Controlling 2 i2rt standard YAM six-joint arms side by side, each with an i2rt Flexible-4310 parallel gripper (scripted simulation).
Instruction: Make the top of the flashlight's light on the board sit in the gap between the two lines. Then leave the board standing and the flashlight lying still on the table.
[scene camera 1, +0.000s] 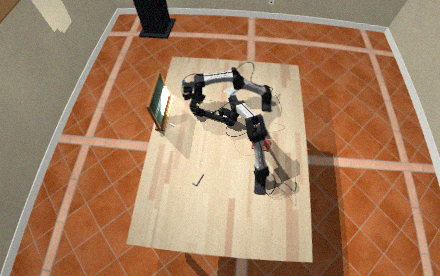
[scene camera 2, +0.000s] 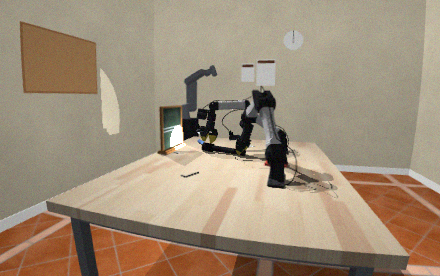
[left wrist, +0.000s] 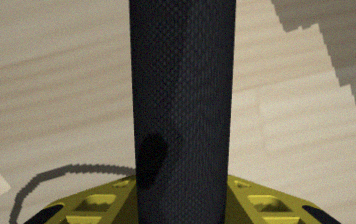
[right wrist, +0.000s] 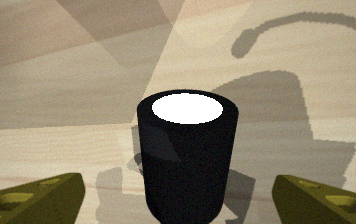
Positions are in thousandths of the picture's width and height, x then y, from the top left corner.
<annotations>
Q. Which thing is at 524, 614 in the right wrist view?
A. A flashlight head.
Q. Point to my left gripper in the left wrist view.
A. At 510, 819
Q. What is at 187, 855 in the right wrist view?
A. My right gripper.
</annotations>
